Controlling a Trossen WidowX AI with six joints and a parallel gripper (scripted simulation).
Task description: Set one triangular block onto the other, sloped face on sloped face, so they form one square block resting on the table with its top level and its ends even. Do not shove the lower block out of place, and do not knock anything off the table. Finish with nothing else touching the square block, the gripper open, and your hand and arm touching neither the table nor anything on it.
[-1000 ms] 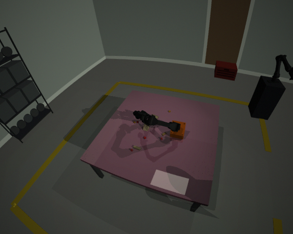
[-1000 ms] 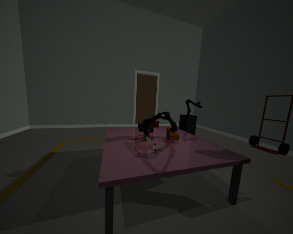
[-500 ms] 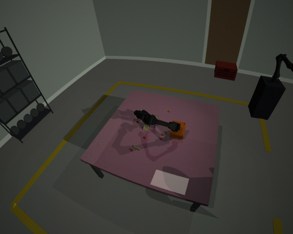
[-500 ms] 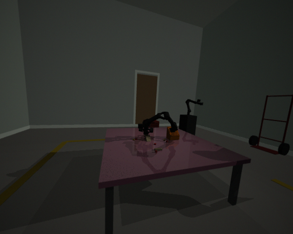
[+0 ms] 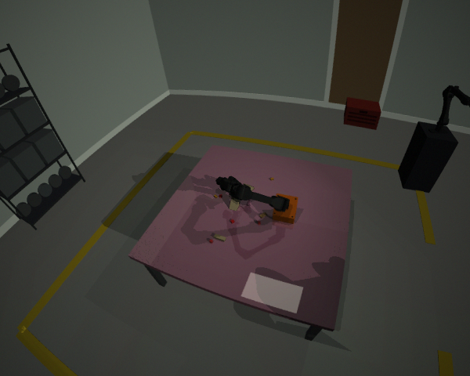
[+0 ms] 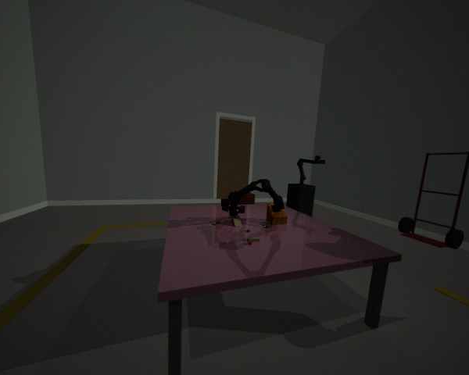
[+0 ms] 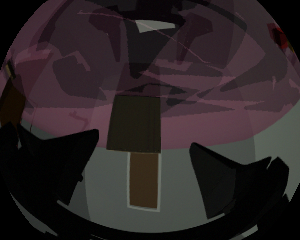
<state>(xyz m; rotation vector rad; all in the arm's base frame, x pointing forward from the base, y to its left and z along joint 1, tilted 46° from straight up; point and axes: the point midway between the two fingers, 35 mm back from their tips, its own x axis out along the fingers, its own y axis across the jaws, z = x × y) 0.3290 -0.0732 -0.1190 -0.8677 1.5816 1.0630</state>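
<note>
Right now the tan triangular block is 2 cm behind my gripper tip, 2 cm to the right of it and 4 cm below it. The rest, counted from my gripper tip: tan bar (3 cm ahead, 44 cm to the left, 5 cm below).
</note>
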